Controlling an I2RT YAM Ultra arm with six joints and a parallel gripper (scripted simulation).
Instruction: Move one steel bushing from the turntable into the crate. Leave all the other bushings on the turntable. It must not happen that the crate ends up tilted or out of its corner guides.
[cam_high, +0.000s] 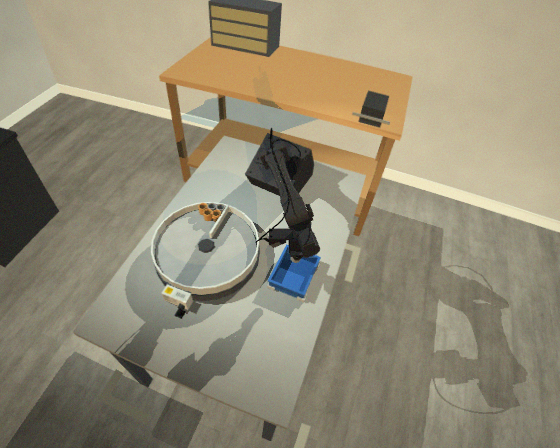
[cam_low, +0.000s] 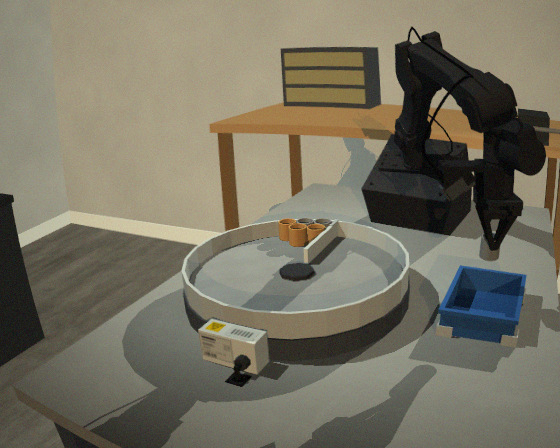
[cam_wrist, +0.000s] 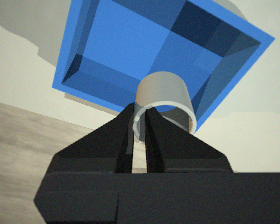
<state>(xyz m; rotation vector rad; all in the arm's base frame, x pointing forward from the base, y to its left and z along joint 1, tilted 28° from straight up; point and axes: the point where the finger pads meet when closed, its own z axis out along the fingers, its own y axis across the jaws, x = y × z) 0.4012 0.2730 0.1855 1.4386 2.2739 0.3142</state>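
My gripper is now 12 cm above the blue crate and 2 cm past it. Also, from my hand: round turntable: 36 cm to the right, 9 cm below, 4 cm ahead.
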